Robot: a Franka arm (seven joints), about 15 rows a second.
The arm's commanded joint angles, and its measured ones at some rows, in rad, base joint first. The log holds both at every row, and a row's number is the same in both.
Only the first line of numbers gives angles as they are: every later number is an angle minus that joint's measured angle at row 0.
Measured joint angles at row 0: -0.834, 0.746, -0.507, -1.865, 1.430, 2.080, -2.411
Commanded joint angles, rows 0 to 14: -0.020, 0.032, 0.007, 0.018, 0.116, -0.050, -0.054; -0.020, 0.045, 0.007, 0.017, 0.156, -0.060, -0.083; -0.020, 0.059, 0.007, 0.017, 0.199, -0.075, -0.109; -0.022, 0.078, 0.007, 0.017, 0.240, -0.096, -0.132; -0.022, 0.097, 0.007, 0.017, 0.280, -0.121, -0.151; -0.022, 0.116, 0.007, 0.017, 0.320, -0.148, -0.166; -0.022, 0.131, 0.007, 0.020, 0.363, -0.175, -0.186; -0.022, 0.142, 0.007, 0.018, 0.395, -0.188, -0.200; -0.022, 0.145, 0.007, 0.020, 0.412, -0.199, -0.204; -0.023, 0.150, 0.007, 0.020, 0.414, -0.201, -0.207; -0.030, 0.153, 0.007, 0.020, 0.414, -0.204, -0.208; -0.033, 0.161, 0.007, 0.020, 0.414, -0.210, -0.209; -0.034, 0.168, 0.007, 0.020, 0.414, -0.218, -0.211; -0.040, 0.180, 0.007, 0.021, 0.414, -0.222, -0.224; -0.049, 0.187, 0.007, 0.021, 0.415, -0.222, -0.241
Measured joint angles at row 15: -0.025, 0.141, 0.002, 0.002, 0.396, -0.221, -0.197
